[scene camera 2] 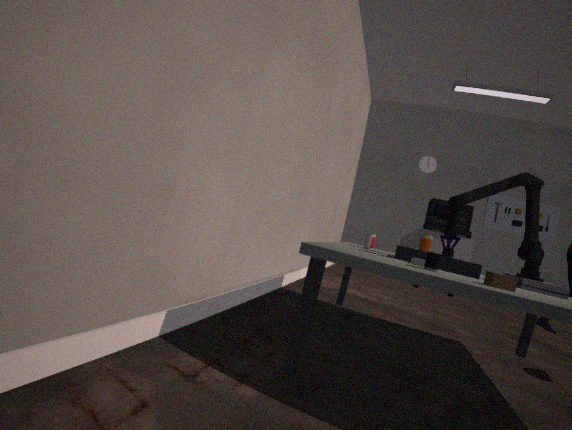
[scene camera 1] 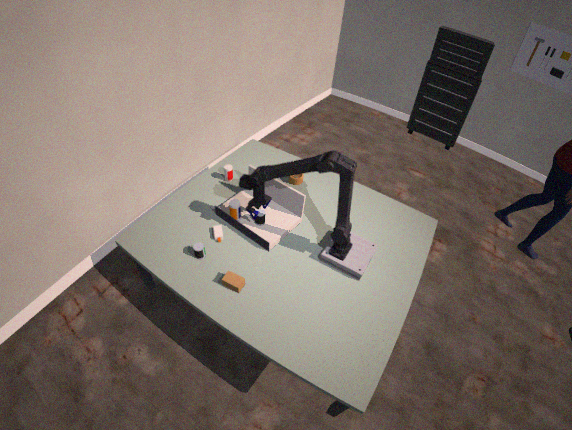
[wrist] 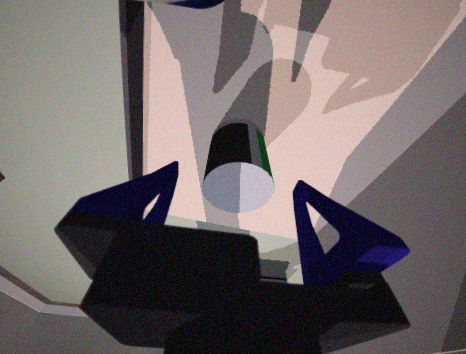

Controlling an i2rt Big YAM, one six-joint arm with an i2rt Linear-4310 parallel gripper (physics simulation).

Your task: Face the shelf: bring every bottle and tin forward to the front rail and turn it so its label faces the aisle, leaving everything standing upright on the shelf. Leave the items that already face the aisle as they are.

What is my gripper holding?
Nothing.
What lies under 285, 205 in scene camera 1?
A shelf.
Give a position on a shelf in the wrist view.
At 357, 106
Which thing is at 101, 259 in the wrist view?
My gripper.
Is my gripper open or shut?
Open.
